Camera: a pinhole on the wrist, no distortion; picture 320 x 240 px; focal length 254.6 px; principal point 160.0 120.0 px. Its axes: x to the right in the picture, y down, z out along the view. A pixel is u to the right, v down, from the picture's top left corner.
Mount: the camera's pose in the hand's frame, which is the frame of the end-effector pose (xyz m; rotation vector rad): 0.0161 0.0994 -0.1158 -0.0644 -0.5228 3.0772
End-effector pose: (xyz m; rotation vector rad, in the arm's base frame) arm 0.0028 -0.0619 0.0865 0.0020 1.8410 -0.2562
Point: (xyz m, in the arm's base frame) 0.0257 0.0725 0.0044
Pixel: outside the picture
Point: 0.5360 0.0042 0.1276
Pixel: 247 20
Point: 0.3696 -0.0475 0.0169
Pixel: 181 46
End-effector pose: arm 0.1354 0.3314 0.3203 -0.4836 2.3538 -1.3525
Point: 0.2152 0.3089 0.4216
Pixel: outside the picture
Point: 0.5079 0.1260 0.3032
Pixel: 267 150
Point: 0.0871 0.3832 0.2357
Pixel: 107 16
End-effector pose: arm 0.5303 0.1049 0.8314 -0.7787 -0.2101 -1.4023
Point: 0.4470 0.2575 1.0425
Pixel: 170 203
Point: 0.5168 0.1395 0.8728
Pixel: 177 207
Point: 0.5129 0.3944 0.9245
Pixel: 277 143
